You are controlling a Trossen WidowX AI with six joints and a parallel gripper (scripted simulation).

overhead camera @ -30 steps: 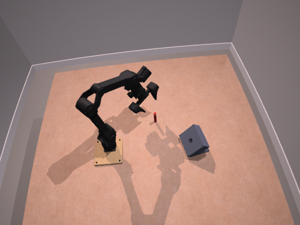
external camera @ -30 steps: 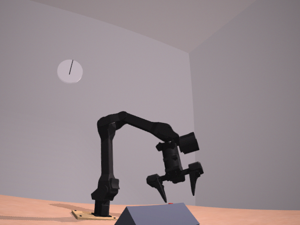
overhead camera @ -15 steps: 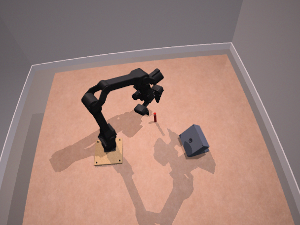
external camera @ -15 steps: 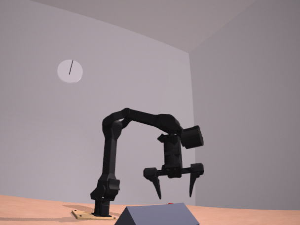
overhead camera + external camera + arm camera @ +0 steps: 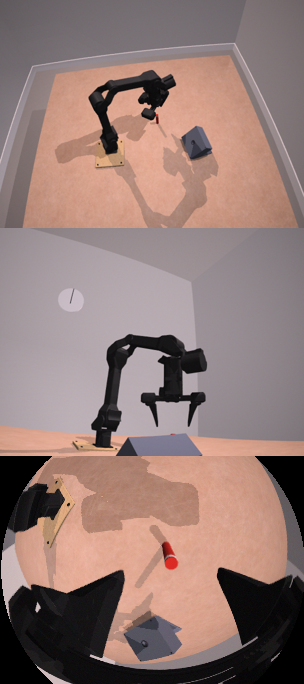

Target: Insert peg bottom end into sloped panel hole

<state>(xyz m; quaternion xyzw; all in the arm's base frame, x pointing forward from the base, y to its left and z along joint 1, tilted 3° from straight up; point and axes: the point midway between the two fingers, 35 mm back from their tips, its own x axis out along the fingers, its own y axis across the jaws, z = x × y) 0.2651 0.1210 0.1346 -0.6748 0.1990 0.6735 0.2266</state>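
Now: gripper tip 40 mm above the red peg. From my gripper tip the other things lie so: grey sloped panel 180 mm ahead, 170 mm to the right, 60 mm below.
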